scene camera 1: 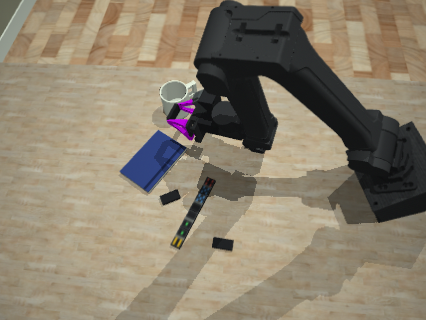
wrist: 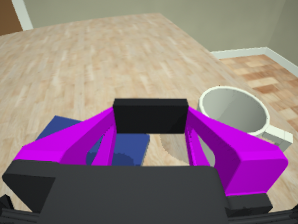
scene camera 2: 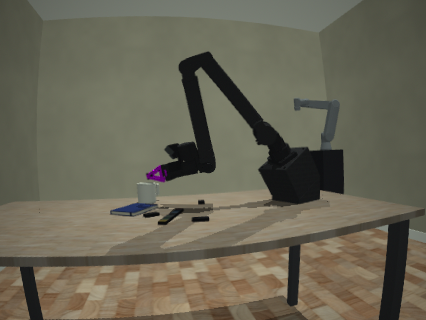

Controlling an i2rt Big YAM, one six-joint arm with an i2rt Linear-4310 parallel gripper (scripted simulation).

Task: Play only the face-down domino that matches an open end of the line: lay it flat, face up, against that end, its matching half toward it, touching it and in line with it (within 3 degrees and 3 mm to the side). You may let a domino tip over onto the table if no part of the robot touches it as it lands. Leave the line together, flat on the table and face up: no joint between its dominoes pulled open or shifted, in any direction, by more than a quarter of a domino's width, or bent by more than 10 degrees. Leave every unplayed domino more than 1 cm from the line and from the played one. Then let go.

Labels:
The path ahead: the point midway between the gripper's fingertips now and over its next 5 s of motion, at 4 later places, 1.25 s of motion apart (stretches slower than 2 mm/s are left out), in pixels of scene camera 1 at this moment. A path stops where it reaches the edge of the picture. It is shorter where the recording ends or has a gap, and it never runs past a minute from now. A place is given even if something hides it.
The gripper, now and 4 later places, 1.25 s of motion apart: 172, 113; 168, 113; 172, 122; 172, 123; 176, 130

